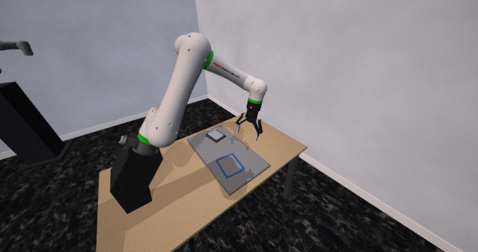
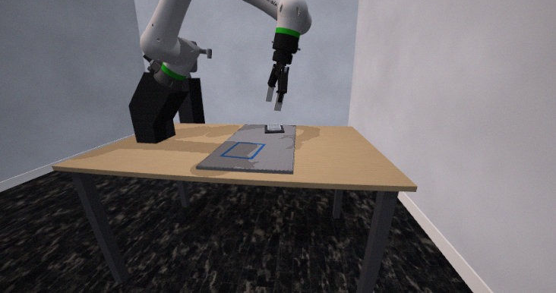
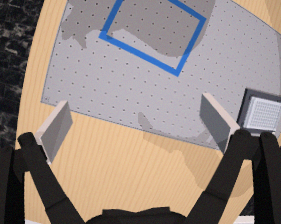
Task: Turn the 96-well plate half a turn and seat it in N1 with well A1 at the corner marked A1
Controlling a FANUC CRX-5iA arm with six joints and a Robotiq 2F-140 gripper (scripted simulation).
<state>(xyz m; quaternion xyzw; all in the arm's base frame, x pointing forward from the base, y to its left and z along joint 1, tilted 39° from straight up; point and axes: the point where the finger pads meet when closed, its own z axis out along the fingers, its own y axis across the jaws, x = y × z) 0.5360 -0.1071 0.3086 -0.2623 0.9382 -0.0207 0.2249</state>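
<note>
Now: hand 11 cm past the white 96-well plate, 38 cm to the right of it and 20 cm above it. Round my hand: dark plate nest N1: 11 cm behind, 38 cm to the left, 21 cm below; then A1 label: 9 cm behind, 47 cm to the left, 21 cm below.
</note>
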